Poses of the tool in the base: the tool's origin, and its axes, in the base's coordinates. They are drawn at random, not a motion.
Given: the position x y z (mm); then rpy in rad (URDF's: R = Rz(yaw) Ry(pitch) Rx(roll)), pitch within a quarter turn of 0, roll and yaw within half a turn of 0.
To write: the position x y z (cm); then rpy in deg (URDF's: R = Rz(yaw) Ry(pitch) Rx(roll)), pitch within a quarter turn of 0, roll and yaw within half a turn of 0. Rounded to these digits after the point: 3 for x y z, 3 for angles.
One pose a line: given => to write
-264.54 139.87 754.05 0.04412 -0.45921 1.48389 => -26.454 13.987 75.405 2.528 -26.311 85.021
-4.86 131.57 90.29 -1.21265 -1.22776 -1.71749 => -0.486 13.157 9.029 -69.480 -70.345 -98.405
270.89 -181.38 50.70 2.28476 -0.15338 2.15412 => 27.089 -18.138 5.070 130.907 -8.788 123.422
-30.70 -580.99 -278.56 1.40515 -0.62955 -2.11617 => -3.070 -58.099 -27.856 80.509 -36.071 -121.248
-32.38 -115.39 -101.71 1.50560 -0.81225 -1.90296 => -3.238 -11.539 -10.171 86.265 -46.538 -109.032
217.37 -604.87 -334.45 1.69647 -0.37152 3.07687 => 21.737 -60.487 -33.445 97.201 -21.287 176.292
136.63 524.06 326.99 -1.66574 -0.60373 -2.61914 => 13.663 52.406 32.699 -95.440 -34.591 -150.066
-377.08 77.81 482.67 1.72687 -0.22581 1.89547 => -37.708 7.781 48.267 98.942 -12.938 108.602
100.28 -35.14 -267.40 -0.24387 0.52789 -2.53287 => 10.028 -3.514 -26.740 -13.973 30.246 -145.123
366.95 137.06 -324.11 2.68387 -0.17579 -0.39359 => 36.695 13.706 -32.411 153.774 -10.072 -22.551
